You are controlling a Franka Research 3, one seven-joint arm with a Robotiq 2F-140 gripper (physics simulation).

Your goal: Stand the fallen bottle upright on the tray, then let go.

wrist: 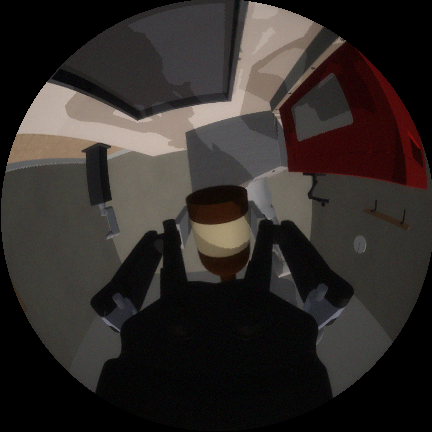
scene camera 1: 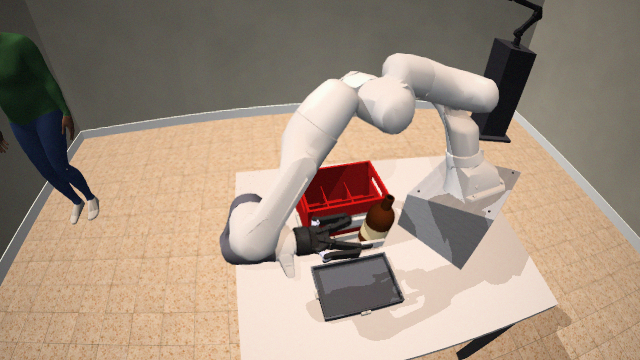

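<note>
A brown bottle with a cream label (scene camera 1: 381,218) (wrist: 221,235) is held between the fingers of my gripper (scene camera 1: 364,236) (wrist: 218,212). In the scene view the bottle is nearly upright with its neck up, leaning a little to the right, in front of the red crate. The gripper reaches in sideways from the left, shut on the bottle. The dark grey tray (scene camera 1: 321,296) (wrist: 185,108) lies on the table, nearer the camera than the bottle, and nothing stands on it. The bottle appears above table height, off the tray. Its lower edge is partly hidden by a finger in the scene view.
A red crate with compartments (scene camera 1: 345,209) (wrist: 330,150) stands just behind the gripper and bottle. The grey robot base block (scene camera 1: 440,227) (wrist: 232,145) is to their right. The white table (scene camera 1: 280,330) carries the tray and crate. A person (scene camera 1: 30,80) stands on the floor at the far left.
</note>
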